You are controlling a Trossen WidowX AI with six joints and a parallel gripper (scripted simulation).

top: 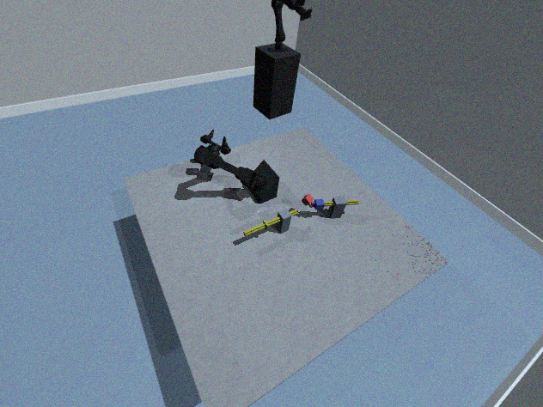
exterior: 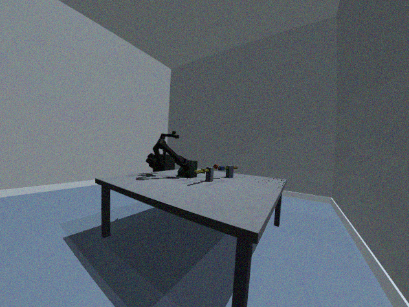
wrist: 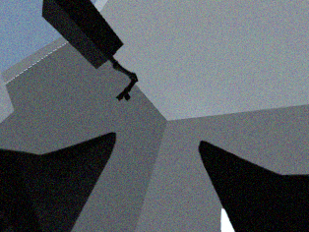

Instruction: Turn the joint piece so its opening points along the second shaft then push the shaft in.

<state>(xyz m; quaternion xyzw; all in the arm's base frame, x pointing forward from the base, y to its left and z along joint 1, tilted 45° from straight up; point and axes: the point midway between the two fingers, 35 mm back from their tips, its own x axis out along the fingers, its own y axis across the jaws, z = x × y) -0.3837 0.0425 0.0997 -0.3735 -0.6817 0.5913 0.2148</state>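
The red square joint piece is 68 cm ahead of my gripper tip, 14 cm to the left of it and 6 cm below it.
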